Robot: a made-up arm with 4 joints. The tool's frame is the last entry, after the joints.
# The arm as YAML. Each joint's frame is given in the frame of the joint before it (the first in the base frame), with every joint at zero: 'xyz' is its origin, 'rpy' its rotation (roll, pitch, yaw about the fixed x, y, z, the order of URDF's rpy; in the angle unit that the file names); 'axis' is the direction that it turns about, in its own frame. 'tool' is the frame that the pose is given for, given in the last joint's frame.
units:
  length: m
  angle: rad
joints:
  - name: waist
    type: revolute
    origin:
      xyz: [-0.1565, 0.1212, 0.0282]
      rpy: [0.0, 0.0, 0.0]
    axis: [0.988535, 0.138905, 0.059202]
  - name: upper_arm
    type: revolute
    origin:
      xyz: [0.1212, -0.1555, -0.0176]
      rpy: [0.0, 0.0, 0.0]
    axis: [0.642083, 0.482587, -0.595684]
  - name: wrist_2
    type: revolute
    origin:
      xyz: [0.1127, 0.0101, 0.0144]
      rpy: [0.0, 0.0, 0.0]
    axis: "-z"
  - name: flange
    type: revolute
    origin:
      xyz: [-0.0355, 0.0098, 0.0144]
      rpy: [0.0, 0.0, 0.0]
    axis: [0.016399, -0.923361, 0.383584]
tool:
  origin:
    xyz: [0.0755, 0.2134, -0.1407]
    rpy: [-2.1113, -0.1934, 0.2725]
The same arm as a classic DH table. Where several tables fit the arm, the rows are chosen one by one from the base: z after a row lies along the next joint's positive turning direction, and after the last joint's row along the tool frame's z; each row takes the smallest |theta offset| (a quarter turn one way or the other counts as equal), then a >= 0, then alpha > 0; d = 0 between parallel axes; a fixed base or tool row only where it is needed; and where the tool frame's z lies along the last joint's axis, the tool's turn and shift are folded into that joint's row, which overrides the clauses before.
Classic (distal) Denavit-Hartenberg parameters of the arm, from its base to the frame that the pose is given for. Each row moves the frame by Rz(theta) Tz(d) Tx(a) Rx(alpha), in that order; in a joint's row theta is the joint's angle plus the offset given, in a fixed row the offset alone. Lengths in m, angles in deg.
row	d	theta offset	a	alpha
base (fixed)	0.0364	-82	-0.1418	-86.61
waist	0.0206	31.41	0.158	-48.2
upper_arm	0.0271	-40.37	0.0596	-53.44
wrist_2	-0.1044	-54.09	-0.0353	-112.56
flange	-0.3431	-40.99	0.0917	169.43
tool (fixed)	-0.0835	-57.44	0	0

